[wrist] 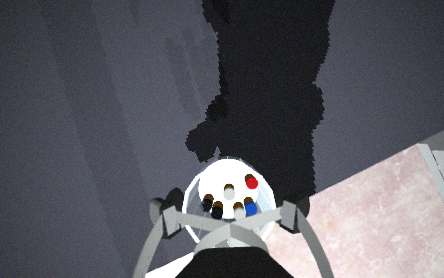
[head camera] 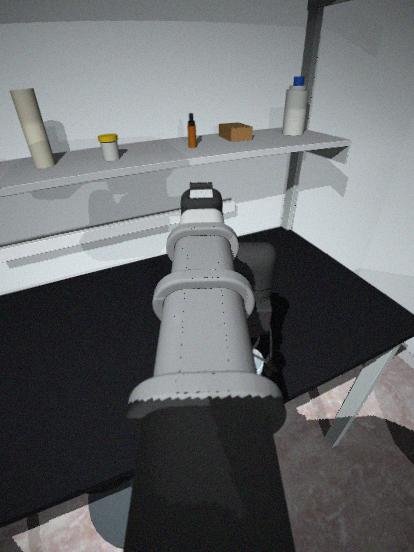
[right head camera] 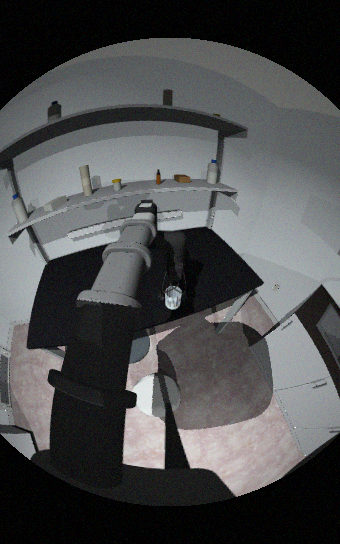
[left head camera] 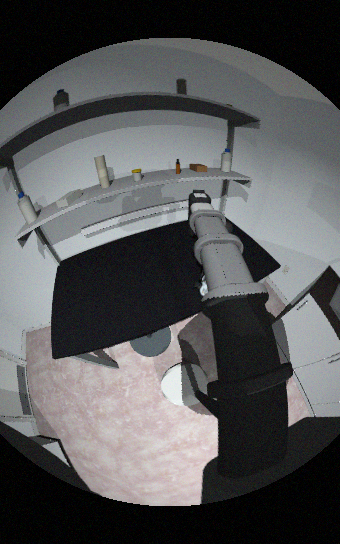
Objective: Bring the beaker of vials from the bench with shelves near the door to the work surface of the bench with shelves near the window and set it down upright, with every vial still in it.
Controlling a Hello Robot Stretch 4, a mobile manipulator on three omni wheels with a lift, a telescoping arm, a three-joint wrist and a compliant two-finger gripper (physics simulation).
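Observation:
The clear beaker (head camera: 258, 361) (left head camera: 203, 286) (right head camera: 173, 300) (wrist: 230, 170) is upright, at the front edge of the black work surface (head camera: 75, 350) (left head camera: 115, 280) (right head camera: 225, 270) of a bench with shelves. In the wrist view several vials stand inside it, with red, blue, white and black caps. My gripper (right head camera: 173, 294) (wrist: 229, 201) is shut on the beaker, one pad on each side. In the wrist view the bench edge runs under the beaker, which appears raised above the surface. In the head camera view my arm hides most of beaker and gripper.
A shelf (head camera: 165, 162) (right head camera: 135, 189) behind my arm carries a blue-capped bottle (head camera: 295, 112), a brown box (head camera: 235, 132), a dropper bottle (head camera: 192, 134), a yellow-lidded jar (head camera: 109, 148) and a tall cylinder (head camera: 34, 129). A white stool (right head camera: 145, 395) stands in front of the bench, and white drawers (right head camera: 300, 370) at the right.

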